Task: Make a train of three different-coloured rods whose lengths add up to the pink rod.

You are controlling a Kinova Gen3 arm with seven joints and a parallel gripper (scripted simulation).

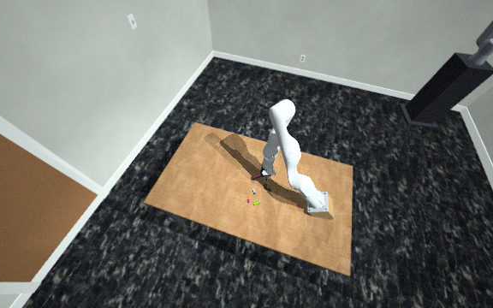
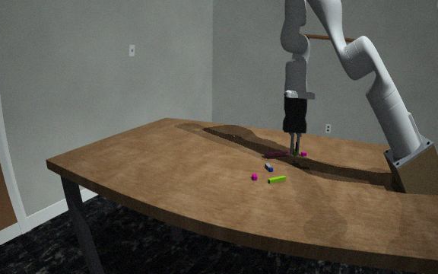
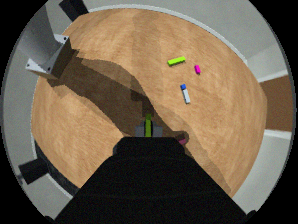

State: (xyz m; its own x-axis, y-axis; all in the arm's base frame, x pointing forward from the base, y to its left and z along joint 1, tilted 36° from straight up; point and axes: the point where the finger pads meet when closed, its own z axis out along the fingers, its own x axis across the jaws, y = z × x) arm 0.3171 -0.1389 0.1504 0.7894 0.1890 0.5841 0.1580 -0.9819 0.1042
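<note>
My hand is 8 cm to the right of the grey rod, 7 cm short of it and 4 cm above it. Round my hand: blue rod: 10 cm to the left, 6 cm ahead, 4 cm below; then pink rod: 5 cm ahead, 4 cm to the right, 4 cm below.
</note>
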